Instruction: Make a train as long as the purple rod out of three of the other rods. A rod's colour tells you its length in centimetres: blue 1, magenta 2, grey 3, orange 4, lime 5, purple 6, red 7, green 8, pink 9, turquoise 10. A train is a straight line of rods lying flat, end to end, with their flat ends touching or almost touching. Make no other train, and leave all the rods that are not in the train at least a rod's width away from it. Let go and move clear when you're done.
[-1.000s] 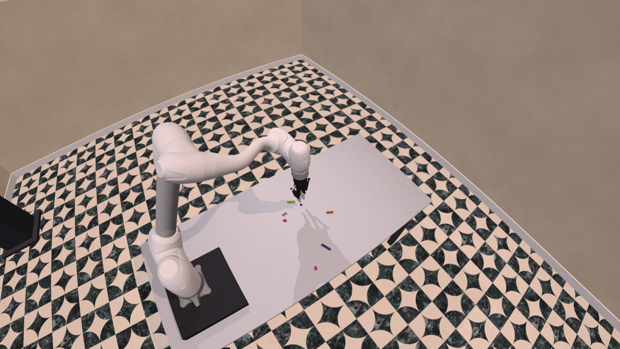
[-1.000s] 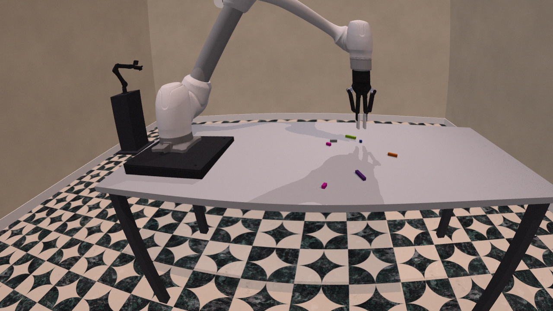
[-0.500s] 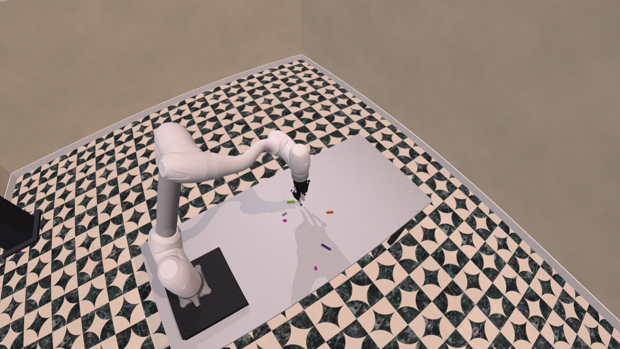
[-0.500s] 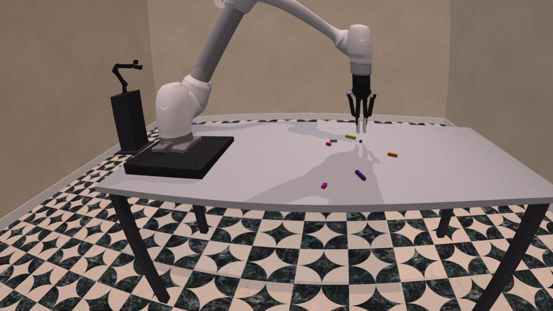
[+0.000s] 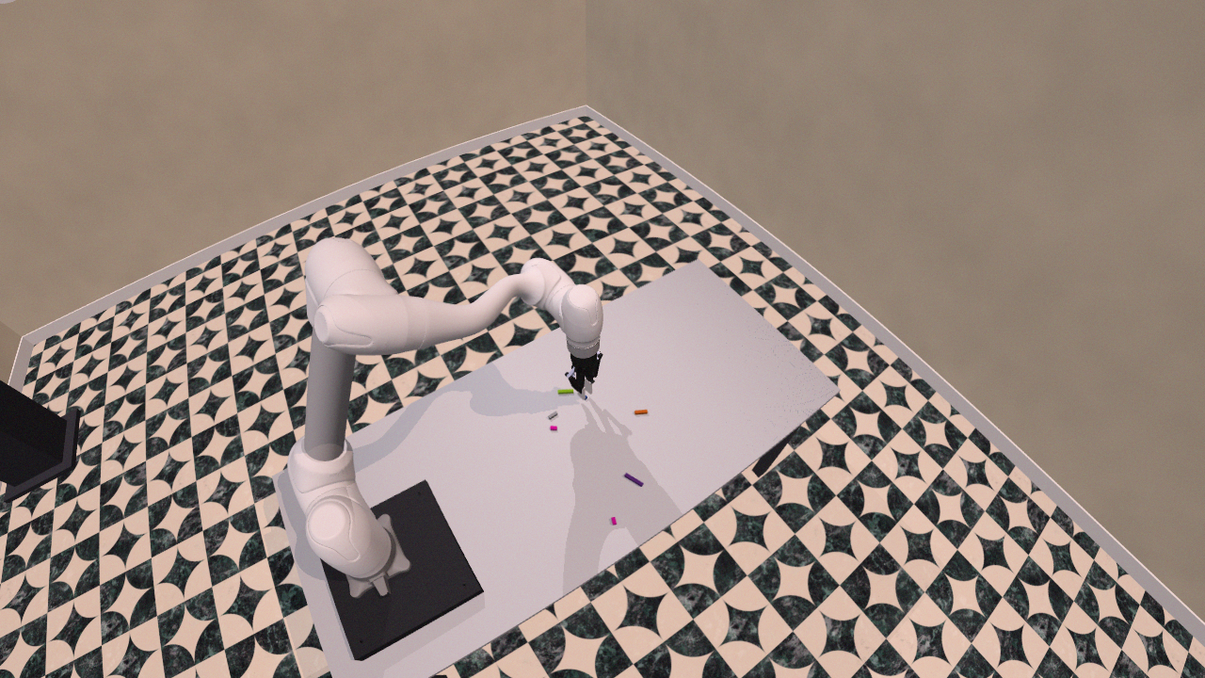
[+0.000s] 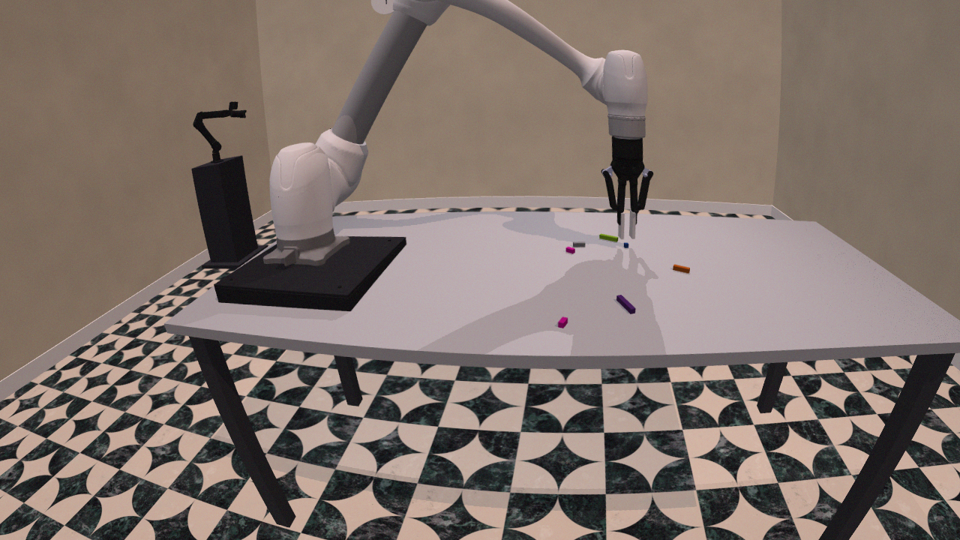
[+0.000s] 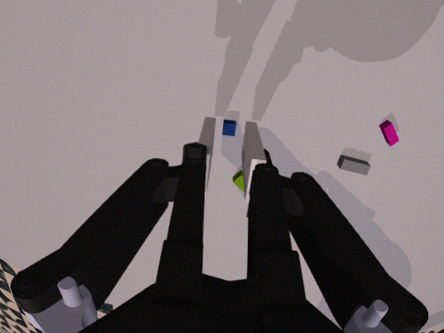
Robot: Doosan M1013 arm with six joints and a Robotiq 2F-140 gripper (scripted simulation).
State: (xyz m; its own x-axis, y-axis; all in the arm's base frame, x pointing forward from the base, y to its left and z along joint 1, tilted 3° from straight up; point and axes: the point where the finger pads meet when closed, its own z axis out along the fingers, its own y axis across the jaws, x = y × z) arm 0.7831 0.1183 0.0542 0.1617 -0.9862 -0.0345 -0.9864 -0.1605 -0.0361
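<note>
My hand is 50 mm above the small blue rod. The rest, counted from my hand: grey rod (120 mm behind, 50 mm below); lime rod (50 mm to the left, 50 mm below, 40 mm behind); orange rod (140 mm to the right, 110 mm ahead, 50 mm below).
</note>
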